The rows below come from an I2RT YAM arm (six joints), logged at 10 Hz.
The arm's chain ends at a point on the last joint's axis. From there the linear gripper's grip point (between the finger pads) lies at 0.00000 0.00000 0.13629 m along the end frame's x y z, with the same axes.
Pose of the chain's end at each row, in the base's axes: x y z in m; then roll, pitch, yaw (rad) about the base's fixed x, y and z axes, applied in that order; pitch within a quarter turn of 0, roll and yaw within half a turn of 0:
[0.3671, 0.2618, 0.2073, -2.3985, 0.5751, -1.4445]
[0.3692, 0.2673, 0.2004, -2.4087, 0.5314, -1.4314]
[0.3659, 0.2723, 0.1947, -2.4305, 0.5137, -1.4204]
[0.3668, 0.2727, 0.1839, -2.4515, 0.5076, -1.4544]
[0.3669, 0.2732, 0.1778, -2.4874, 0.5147, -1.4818]
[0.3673, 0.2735, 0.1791, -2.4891, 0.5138, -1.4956]
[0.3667, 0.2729, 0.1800, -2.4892, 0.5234, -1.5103]
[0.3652, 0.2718, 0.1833, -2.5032, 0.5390, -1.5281]
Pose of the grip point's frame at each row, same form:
[0.4517, 0.3276, 0.1231, -2.3985, 0.5751, -1.4445]
[0.4524, 0.3308, 0.1131, -2.4087, 0.5314, -1.4314]
[0.4462, 0.3358, 0.1048, -2.4305, 0.5137, -1.4204]
[0.4470, 0.3335, 0.0920, -2.4515, 0.5076, -1.4544]
[0.4448, 0.3336, 0.0837, -2.4874, 0.5147, -1.4818]
[0.4458, 0.3328, 0.0848, -2.4891, 0.5138, -1.4956]
[0.4460, 0.3319, 0.0862, -2.4892, 0.5234, -1.5103]
[0.4439, 0.3314, 0.0894, -2.5032, 0.5390, -1.5281]

